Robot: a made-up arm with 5 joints.
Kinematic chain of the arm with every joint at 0, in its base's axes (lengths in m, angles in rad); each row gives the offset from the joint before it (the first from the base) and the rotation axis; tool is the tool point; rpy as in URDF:
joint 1: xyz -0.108 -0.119 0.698 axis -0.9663 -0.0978 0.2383
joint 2: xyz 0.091 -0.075 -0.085 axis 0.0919 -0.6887 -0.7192
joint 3: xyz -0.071 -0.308 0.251 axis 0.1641 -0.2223 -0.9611
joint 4: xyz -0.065 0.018 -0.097 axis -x
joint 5: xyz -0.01 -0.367 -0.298 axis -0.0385 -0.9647 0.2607
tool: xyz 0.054 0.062 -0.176 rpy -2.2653 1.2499 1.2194
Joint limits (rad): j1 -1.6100..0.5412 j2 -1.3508..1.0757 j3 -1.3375..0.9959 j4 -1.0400..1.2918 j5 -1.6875..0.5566
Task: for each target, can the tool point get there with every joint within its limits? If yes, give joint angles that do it. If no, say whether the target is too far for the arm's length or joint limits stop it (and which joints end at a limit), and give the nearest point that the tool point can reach.
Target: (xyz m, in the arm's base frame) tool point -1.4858 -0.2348 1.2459
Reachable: no: too far | nearest point -0.6380 -0.5603 0.8457 | short by 0.992 m
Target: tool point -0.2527 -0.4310 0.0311
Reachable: yes | joints -0.2338 0.6603 -0.9872 -0.5422 -0.2521
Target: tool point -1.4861 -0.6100 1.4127
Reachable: no: too far | nearest point -0.6409 -0.7342 0.9291 | short by 0.982 m
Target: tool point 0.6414 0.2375 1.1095
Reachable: no: joint limits stop it (at a limit: joint 1, joint 3, joint 4, joint 5) | nearest point 0.5709 -0.2239 0.8977 | short by 0.513 m
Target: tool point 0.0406 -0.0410 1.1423
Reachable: no: joint limits stop it (at a limit: joint 1, joint 3, joint 4, joint 5) | nearest point 0.1695 -0.4169 1.2228 | short by 0.405 m
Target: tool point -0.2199 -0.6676 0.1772
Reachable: yes | joints -0.9068 -0.9225 0.7970 0.7670 -1.2358
